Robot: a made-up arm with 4 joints. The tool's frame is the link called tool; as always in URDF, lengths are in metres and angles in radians.
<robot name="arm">
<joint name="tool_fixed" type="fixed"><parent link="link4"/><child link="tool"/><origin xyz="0.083 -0.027 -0.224" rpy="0 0 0"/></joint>
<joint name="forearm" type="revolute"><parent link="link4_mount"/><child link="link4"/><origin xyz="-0.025 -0.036 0.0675" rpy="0 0 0"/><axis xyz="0 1 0"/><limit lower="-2.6" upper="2.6" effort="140" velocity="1.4"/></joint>
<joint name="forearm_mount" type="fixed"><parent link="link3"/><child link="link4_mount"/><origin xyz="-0.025 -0.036 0.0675" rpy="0 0 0"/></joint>
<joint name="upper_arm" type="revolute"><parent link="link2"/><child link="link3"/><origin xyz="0.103 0.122 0.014" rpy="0 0 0"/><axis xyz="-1 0 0"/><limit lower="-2.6" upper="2.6" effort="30" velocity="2.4"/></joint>
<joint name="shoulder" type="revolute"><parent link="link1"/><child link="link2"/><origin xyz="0.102 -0.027 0.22" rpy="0 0 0"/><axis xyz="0 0 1"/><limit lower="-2.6" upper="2.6" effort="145" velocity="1.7"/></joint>
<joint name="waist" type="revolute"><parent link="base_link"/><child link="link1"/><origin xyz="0 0 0.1" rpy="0 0 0"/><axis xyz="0 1 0"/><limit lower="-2.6" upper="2.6" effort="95" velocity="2.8"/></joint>
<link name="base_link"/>
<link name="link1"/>
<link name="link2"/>
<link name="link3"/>
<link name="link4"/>
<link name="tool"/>
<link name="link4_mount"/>
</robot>
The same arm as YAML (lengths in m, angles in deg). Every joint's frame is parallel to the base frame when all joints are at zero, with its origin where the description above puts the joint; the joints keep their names.
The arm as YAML. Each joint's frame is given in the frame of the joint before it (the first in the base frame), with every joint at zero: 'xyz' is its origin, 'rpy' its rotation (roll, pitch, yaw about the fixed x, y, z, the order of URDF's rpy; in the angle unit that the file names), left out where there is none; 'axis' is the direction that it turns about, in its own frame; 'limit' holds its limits. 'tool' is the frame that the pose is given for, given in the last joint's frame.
units:
  length: m
  angle: deg
joints:
  - name: waist
    type: revolute
    origin:
      xyz: [0.0, 0.0, 0.1]
    axis: [0.0, 1.0, 0.0]
    limit:
      lower: -148.97
      upper: 148.97
  - name: shoulder
    type: revolute
    origin:
      xyz: [0.102, -0.027, 0.22]
    axis: [0.0, 0.0, 1.0]
    limit:
      lower: -148.97
      upper: 148.97
  - name: upper_arm
    type: revolute
    origin:
      xyz: [0.103, 0.122, 0.014]
    axis: [-1.0, 0.0, 0.0]
    limit:
      lower: -148.97
      upper: 148.97
  - name: forearm
    type: revolute
    origin:
      xyz: [-0.05, -0.072, 0.135]
    axis: [0.0, 1.0, 0.0]
    limit:
      lower: -148.97
      upper: 148.97
tool:
  origin:
    xyz: [0.083, -0.027, -0.224]

